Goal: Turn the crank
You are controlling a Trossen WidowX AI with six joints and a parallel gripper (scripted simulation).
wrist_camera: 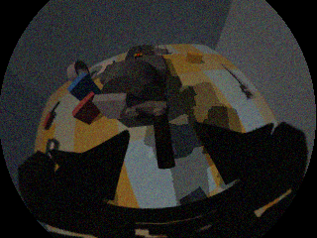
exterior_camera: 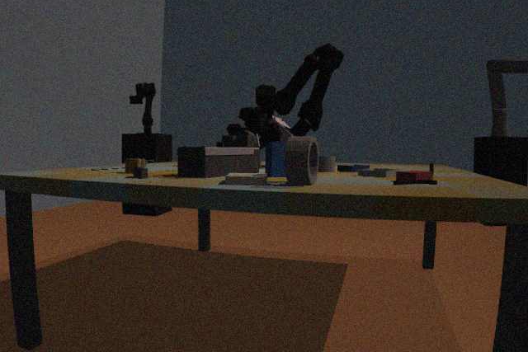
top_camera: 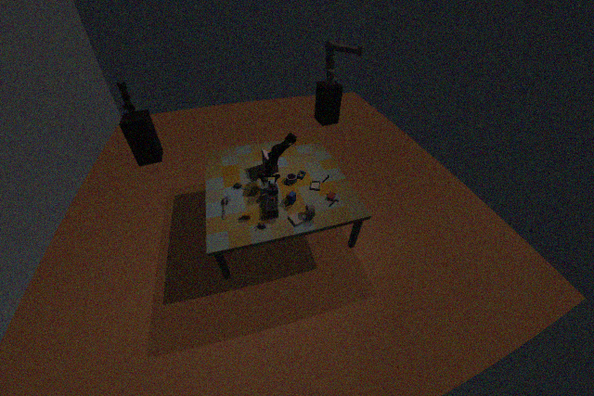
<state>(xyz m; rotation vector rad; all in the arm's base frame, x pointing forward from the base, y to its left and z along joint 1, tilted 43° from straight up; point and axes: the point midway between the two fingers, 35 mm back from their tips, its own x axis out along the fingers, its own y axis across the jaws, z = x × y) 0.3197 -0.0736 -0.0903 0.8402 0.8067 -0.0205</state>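
Now: the dark crank handle 2 cm behind my gripper tip, 1 cm to the left of it and 2 cm above it. The rest, counted from my gripper tip: blue block: 18 cm ahead, 14 cm to the left, 2 cm below; red pointer: 17 cm ahead, 2 cm to the right, 2 cm above; yellow block: 22 cm ahead, 26 cm to the right, 5 cm below.
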